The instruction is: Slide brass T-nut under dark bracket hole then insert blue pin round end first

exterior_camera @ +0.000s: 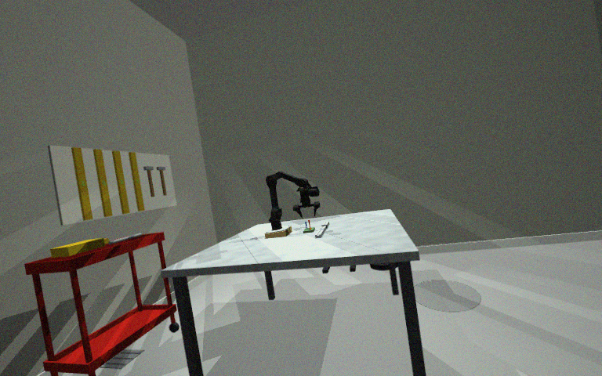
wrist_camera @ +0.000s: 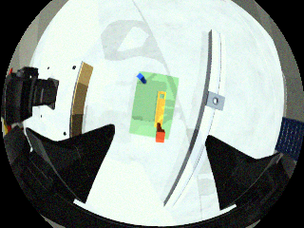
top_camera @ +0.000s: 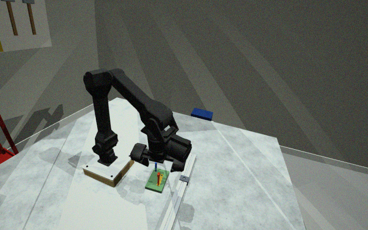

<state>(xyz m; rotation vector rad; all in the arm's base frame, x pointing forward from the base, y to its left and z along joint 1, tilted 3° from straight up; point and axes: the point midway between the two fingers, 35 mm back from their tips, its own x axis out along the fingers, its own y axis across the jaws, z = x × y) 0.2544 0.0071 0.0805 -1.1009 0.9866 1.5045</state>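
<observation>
The brass T-nut lies 6 cm below my gripper tip and 2 cm to the left of it. The rest, counted from my gripper tip: aluminum rail (9 cm below, 9 cm ahead, 4 cm to the left); then blue pin (8 cm below, 5 cm to the left, 4 cm behind); then green tray (10 cm below, 4 cm to the left, 3 cm behind).
</observation>
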